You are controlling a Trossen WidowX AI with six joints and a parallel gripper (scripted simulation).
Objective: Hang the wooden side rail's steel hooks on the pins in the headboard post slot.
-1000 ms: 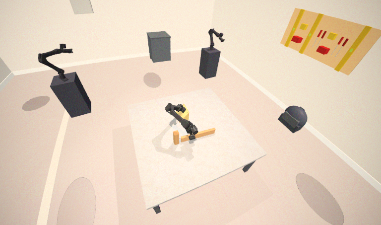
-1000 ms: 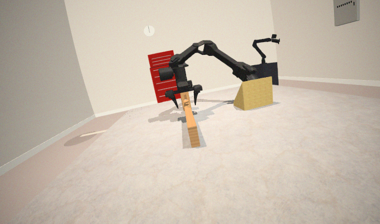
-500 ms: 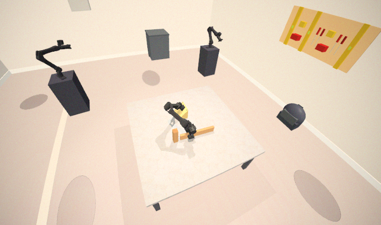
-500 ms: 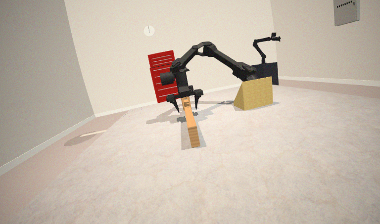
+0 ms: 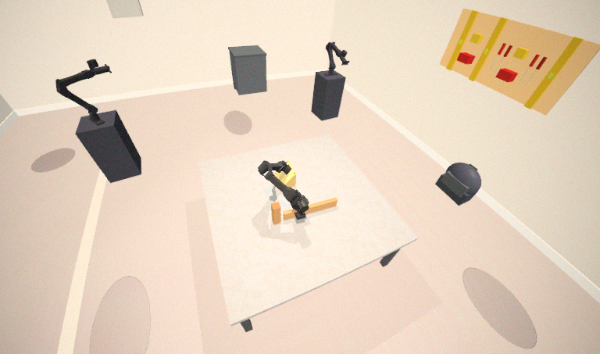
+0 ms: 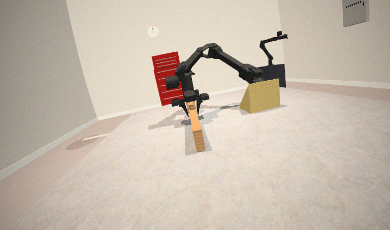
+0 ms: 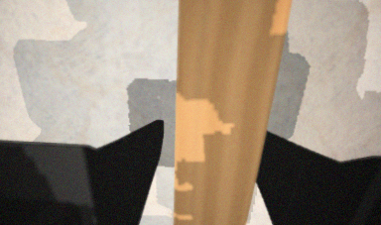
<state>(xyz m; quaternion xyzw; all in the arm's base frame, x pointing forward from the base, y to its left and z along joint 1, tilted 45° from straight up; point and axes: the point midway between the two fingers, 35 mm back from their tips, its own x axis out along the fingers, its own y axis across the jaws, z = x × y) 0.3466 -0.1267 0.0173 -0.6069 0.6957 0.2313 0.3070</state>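
My gripper tip is 140 mm to the left of the headboard post, 60 mm below it and 20 mm past it.
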